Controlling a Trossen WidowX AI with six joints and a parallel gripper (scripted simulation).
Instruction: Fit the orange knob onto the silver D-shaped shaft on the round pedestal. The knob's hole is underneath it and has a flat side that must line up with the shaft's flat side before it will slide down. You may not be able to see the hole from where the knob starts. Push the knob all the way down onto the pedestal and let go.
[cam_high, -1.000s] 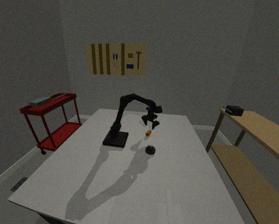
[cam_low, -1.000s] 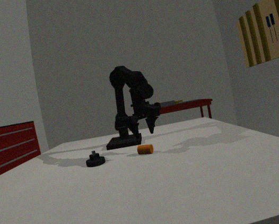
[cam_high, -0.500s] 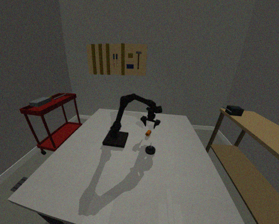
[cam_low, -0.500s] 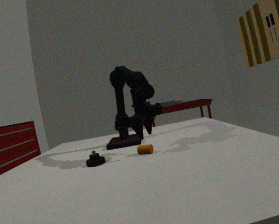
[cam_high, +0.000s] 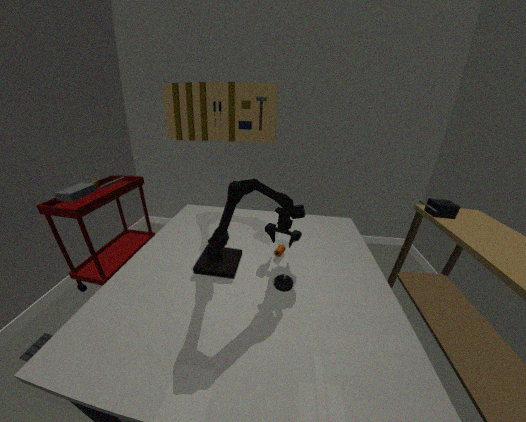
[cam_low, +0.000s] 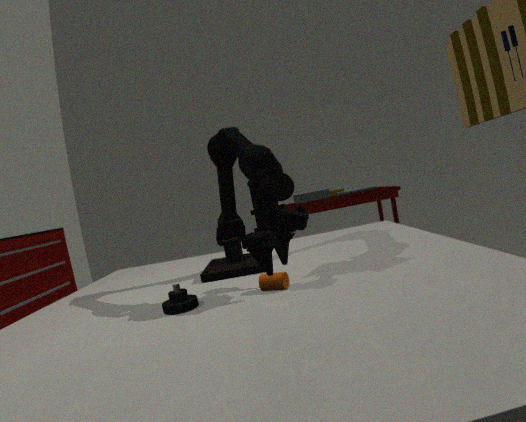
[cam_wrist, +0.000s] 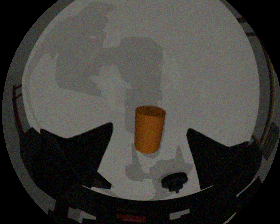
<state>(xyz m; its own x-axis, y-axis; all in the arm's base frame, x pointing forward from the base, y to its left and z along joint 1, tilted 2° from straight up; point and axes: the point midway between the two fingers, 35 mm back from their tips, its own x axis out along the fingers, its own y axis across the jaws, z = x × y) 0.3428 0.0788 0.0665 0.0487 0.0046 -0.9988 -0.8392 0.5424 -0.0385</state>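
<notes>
Now: gripper tip 30 mm above the orange knob. The rest, counted from my gripper tip: black round pedestal 240 mm to the right, 30 mm behind, 20 mm below.
</notes>
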